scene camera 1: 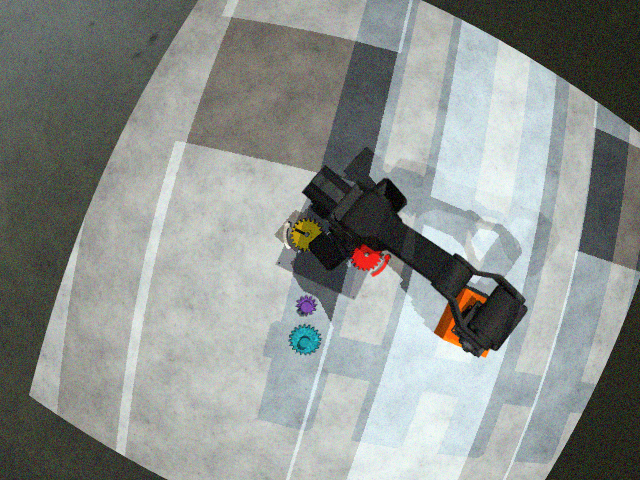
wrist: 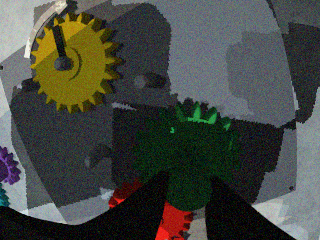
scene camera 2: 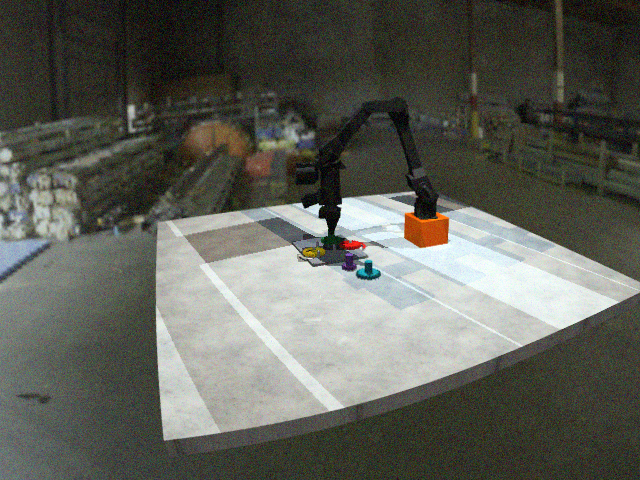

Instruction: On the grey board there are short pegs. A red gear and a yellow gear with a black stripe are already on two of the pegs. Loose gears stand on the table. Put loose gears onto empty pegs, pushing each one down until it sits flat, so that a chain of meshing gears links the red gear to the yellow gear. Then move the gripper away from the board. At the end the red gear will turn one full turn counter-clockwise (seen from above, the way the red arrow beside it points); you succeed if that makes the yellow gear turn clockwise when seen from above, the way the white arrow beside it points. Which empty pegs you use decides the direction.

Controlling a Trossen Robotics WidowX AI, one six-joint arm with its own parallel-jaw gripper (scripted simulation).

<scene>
My gripper shows in scene camera 1 (pixel 355 225), in the wrist view and in scene camera 2. One and the same spot on my gripper: (wrist: pixel 145 206) is (scene camera 2: pixel 327 224).
</scene>
